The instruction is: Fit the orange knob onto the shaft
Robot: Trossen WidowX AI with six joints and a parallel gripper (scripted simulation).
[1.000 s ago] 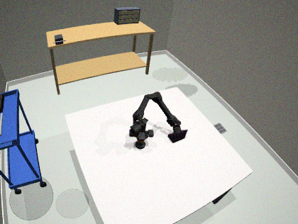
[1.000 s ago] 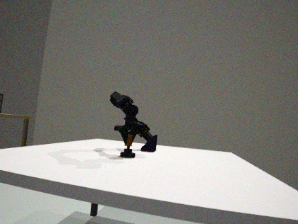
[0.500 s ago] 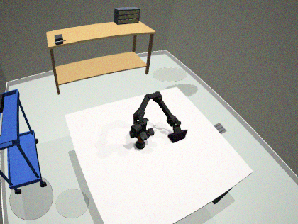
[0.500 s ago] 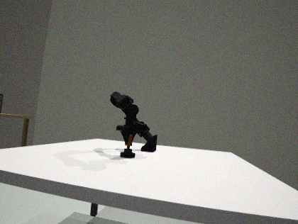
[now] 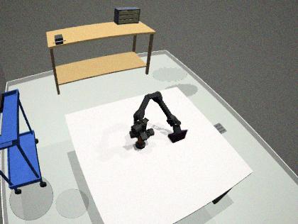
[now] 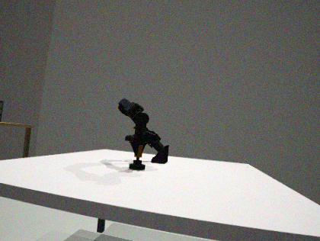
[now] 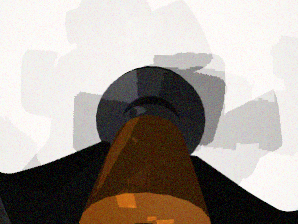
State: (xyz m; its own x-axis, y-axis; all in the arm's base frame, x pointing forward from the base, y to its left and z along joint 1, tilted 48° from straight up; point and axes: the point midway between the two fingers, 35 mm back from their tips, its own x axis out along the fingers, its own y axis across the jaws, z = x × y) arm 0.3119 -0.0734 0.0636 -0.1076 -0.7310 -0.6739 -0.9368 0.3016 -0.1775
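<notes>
My gripper tip is now 2 cm below the orange knob. From my gripper tip the other things lie so: dark round pedestal: 4 cm below.
</notes>
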